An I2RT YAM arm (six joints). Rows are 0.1 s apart.
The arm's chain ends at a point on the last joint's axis. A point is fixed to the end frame.
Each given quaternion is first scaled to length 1.
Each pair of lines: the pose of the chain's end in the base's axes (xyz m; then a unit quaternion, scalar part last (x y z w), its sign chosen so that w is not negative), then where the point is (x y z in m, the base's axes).
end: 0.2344 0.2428 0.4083 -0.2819 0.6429 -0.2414 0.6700
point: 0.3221 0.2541 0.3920
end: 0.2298 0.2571 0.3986 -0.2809 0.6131 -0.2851 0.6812
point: 0.3189 0.2643 0.3888
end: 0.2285 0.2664 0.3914 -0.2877 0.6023 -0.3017 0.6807
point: 0.3178 0.2725 0.3831
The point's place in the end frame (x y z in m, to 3 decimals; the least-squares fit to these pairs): 0.009 0.016 0.088
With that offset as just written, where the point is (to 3 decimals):
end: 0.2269 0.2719 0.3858 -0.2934 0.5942 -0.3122 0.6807
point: 0.316 0.278 0.379
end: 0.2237 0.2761 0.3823 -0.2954 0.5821 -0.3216 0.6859
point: 0.313 0.282 0.377
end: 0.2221 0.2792 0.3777 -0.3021 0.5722 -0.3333 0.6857
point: 0.312 0.284 0.374
